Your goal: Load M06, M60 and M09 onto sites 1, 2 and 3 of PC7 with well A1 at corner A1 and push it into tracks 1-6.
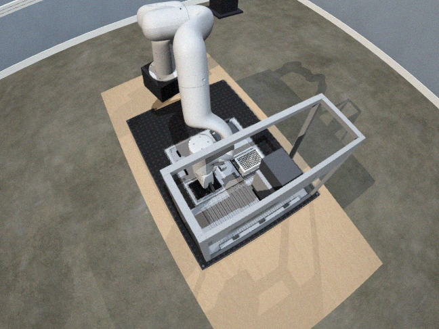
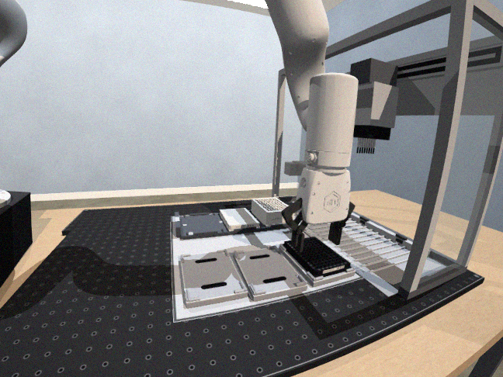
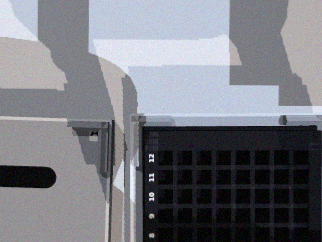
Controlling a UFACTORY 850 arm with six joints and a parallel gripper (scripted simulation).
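The black 96-well plate M06 lies 3 cm below my hand. From my hand the other things lie so: nest S1: 22 cm behind, 4 cm below, 2 cm to the left; then white 96-well plate: 24 cm to the left, 2 cm below, 1 cm ahead; then nest S2: 11 cm behind, 4 cm below.
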